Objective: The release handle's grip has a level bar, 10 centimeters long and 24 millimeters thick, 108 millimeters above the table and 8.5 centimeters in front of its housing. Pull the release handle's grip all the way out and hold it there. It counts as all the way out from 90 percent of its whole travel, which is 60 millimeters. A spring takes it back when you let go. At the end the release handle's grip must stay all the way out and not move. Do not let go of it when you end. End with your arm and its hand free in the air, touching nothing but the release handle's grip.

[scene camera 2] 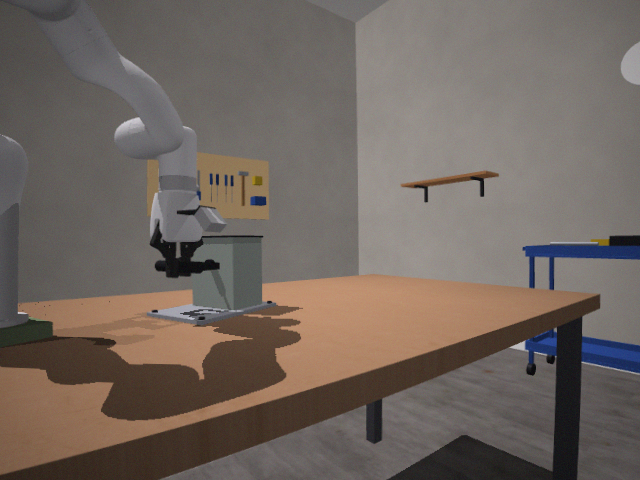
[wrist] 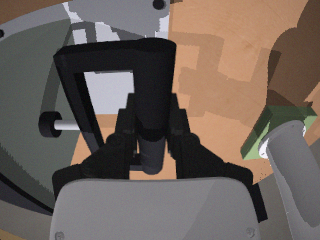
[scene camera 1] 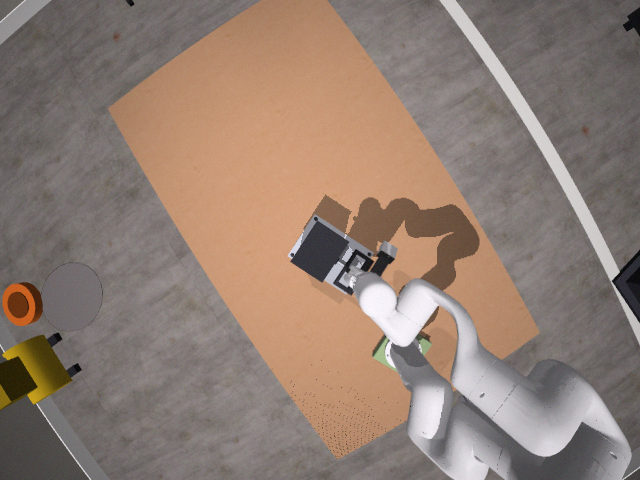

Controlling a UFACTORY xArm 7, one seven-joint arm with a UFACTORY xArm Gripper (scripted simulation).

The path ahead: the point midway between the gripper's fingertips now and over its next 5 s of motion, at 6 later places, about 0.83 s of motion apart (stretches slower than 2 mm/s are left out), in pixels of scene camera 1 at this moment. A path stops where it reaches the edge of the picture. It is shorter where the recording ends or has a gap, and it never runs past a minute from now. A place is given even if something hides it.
My gripper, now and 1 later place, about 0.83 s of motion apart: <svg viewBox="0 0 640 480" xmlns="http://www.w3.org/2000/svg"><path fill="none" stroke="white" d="M358 275L370 283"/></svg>
